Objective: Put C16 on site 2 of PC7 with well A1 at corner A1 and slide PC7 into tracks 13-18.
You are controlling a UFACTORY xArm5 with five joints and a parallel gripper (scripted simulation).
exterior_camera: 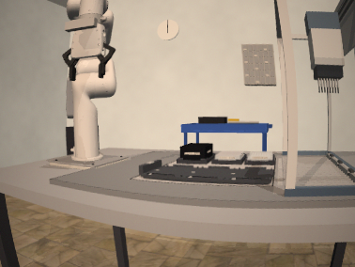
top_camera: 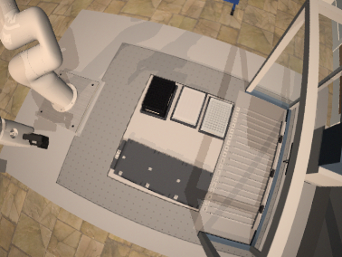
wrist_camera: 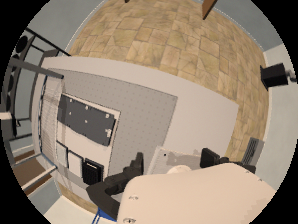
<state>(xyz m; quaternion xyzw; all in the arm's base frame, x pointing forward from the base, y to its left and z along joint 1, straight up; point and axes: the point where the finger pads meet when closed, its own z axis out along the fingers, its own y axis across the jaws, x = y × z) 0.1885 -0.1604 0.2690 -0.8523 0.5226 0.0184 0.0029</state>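
Right now my hand is 27 cm short of the plate nest S2, 38 cm to the right of it and 27 cm above it. Also, from my hand: instrument frame post: 54 cm ahead, 2 cm below; then carrier PC7: 31 cm ahead, 12 cm to the left, 26 cm below; then black deep-well block C51: 16 cm ahead, 35 cm to the left, 24 cm below.
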